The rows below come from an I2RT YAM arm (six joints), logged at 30 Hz.
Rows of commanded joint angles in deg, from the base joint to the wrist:
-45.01 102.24 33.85 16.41 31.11 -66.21
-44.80 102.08 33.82 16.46 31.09 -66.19
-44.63 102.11 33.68 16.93 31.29 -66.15
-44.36 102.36 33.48 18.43 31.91 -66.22
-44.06 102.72 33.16 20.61 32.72 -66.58
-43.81 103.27 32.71 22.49 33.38 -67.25
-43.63 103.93 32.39 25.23 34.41 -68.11
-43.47 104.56 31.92 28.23 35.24 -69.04
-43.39 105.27 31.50 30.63 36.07 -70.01
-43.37 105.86 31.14 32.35 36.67 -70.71
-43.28 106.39 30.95 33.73 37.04 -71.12
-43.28 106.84 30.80 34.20 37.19 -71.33
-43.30 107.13 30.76 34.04 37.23 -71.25
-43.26 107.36 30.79 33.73 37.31 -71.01
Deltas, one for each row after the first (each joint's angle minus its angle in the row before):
0.21 -0.16 -0.03 0.05 -0.02 0.02
0.17 0.03 -0.14 0.47 0.20 0.04
0.27 0.25 -0.20 1.50 0.62 -0.07
0.30 0.36 -0.32 2.18 0.81 -0.36
0.25 0.55 -0.45 1.88 0.66 -0.67
0.18 0.66 -0.32 2.74 1.03 -0.86
0.16 0.63 -0.47 3.00 0.83 -0.93
0.08 0.71 -0.42 2.40 0.83 -0.97
0.02 0.59 -0.36 1.72 0.60 -0.70
0.09 0.53 -0.19 1.38 0.37 -0.41
0.00 0.45 -0.15 0.47 0.15 -0.21
-0.02 0.29 -0.04 -0.16 0.04 0.08
0.04 0.23 0.03 -0.31 0.08 0.24

